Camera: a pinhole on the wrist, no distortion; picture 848 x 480 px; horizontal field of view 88.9 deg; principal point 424.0 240.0 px. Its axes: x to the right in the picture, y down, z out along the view. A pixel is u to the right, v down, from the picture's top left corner.
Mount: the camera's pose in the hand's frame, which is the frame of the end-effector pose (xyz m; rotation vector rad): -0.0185 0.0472 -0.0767 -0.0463 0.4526 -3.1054
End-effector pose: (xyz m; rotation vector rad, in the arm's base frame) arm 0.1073 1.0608 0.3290 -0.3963 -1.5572 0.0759
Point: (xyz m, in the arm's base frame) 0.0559 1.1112 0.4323
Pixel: 42 242
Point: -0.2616 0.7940 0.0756
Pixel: 734 404
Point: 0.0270 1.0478 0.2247
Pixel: 672 236
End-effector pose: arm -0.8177 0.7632 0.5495 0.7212 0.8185 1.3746
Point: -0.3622 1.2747 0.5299
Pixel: 4 344
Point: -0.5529 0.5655 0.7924
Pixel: 644 113
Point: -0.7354 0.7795 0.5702
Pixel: 350 303
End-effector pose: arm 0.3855 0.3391 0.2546 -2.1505 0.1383 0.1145
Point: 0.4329 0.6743 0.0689
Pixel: 370 194
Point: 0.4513 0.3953 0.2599
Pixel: 194 404
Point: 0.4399 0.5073 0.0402
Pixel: 310 70
